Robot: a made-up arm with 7 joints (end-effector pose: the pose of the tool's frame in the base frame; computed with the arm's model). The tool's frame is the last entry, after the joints. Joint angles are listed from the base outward.
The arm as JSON. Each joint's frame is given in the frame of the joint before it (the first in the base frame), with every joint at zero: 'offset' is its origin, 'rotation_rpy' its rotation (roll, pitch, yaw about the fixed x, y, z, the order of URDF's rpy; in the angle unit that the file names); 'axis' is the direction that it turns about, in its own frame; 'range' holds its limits. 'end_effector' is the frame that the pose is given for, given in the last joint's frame.
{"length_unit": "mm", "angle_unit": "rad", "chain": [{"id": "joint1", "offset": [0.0, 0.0, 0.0], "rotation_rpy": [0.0, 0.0, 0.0], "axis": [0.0, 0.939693, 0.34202], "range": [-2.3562, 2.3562]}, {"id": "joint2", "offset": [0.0, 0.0, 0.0], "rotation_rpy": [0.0, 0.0, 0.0], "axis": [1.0, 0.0, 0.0], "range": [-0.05, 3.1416]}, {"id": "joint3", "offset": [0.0, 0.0, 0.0], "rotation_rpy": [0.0, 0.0, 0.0], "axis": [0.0, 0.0, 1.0], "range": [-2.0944, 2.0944]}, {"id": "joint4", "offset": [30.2, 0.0, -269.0], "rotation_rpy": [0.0, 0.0, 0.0], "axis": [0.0, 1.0, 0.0], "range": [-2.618, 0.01]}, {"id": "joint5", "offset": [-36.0, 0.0, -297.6], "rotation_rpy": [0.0, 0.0, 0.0], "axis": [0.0, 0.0, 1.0], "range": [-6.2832, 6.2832]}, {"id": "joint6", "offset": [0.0, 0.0, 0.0], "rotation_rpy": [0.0, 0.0, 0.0], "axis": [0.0, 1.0, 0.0], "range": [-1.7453, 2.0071]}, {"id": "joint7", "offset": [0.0, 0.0, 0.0], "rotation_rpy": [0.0, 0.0, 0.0], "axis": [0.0, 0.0, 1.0], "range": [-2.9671, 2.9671]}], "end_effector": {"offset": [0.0, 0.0, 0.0], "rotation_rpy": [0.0, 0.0, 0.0]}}
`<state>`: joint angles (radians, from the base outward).
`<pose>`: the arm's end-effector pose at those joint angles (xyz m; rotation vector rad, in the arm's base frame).
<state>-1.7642 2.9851 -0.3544 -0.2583 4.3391 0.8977 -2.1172</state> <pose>-0.4870 0.2872 0.0757 -0.9126 1.7699 -0.0754</pose>
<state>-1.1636 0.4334 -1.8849 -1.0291 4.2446 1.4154 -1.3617</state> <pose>0.4017 -0.1116 -0.3205 -2.0777 -0.2778 -0.0778</pose>
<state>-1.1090 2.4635 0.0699 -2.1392 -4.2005 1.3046 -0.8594</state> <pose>0.0530 -0.0037 0.3268 1.0331 -0.7493 -1.4251</pose>
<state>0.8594 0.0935 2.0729 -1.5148 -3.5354 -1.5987 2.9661</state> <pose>-0.3925 0.2279 -0.0571 0.9341 0.9785 2.0331</pose>
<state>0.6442 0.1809 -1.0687 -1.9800 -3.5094 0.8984 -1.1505</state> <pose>0.0415 -0.2186 -0.2916 -2.4218 -0.3738 0.5875</pose>
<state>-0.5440 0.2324 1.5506 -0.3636 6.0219 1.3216 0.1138</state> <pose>0.2958 0.2002 -0.4433 -0.5882 0.3581 1.0995</pose>
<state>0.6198 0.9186 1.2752 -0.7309 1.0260 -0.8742 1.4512</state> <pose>-0.1433 0.5171 -0.1333 -0.0670 2.7953 -1.0316</pose>
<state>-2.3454 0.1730 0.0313 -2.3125 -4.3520 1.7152 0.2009</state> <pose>-0.1239 -0.0972 0.2433 -0.1224 -1.0926 -2.7530</pose>
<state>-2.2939 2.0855 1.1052 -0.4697 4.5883 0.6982 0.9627</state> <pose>-0.1953 0.5237 0.0918 -0.4979 1.3560 -2.7151</pose>
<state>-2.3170 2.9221 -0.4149 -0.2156 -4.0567 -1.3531 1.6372</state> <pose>-0.3782 0.4004 -0.1485 -0.1595 0.5912 0.7196</pose>
